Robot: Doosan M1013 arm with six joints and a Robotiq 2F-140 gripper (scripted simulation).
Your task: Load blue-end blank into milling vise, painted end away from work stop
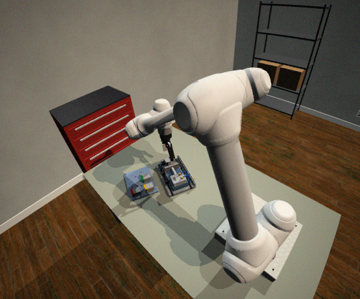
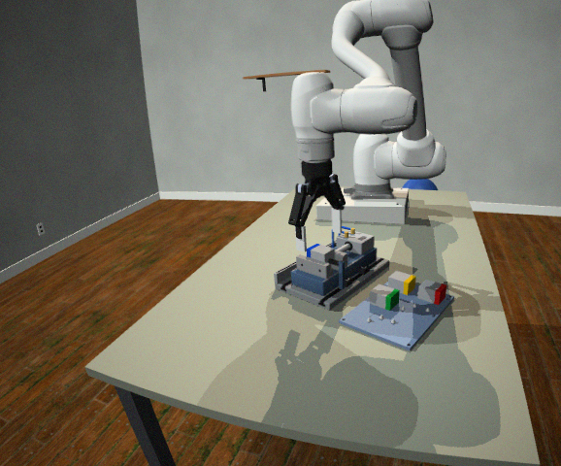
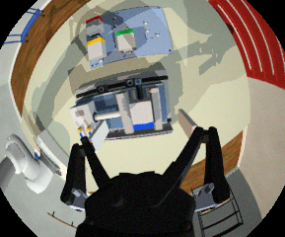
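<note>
Now: hand 50 mm above the blue-ended blank. Round my hand: green-ended blank: 170 mm to the left, 120 mm below, 80 mm ahead; yellow-ended blank: 220 mm to the left, 120 mm below; infeed plate: 210 mm to the left, 140 mm below, 100 mm ahead.
</note>
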